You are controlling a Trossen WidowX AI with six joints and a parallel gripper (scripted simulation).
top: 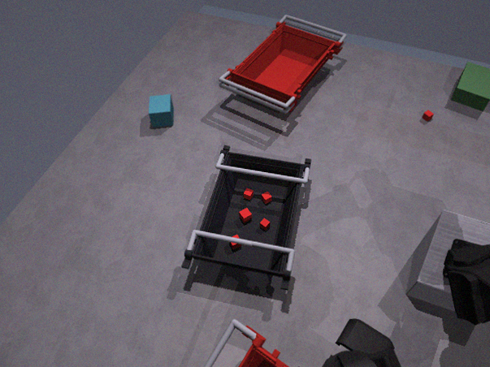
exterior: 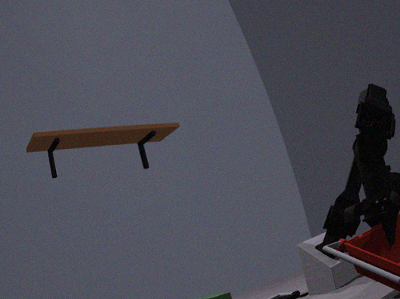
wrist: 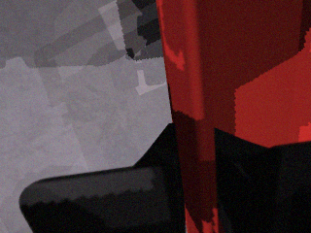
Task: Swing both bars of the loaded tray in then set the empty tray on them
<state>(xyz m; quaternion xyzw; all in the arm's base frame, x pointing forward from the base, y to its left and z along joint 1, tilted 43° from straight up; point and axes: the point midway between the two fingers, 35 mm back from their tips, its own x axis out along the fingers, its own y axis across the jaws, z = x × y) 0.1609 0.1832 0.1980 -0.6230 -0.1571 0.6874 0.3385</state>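
My gripper tip is now 2 cm short of the red tray and 7 cm to the right of it. Round my gripper tip: teal cube (52 cm ahead, 48 cm to the right, 6 cm below); green cube (19 cm behind, 83 cm to the right, 6 cm below).
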